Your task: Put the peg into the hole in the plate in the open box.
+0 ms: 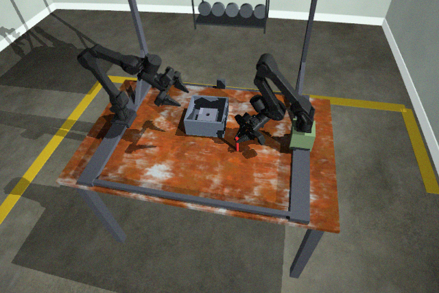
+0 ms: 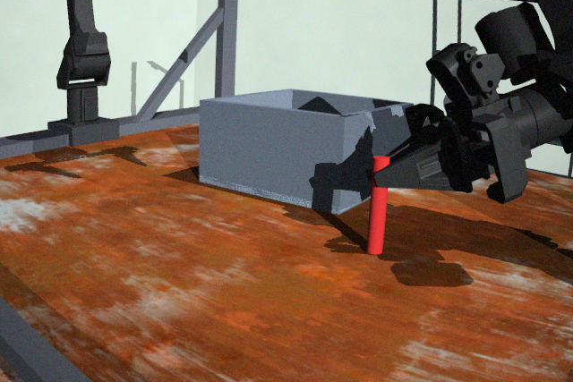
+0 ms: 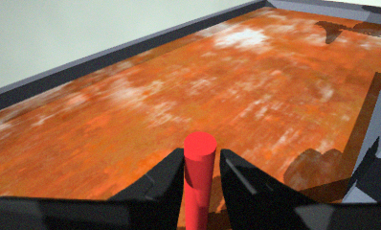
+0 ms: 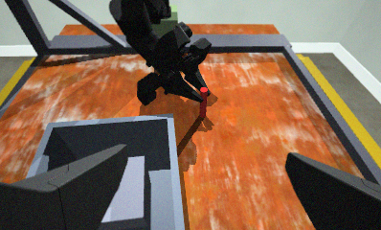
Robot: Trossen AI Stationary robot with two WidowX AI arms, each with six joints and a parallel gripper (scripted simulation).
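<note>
The red peg lies 20 mm ahead of my left hand, 20 mm to the right of it and 30 mm below it. From my left hand the other things lie so: grey plate 130 mm behind, 190 mm to the right, 30 mm below; grey box 130 mm behind, 190 mm to the right, 50 mm below.
</note>
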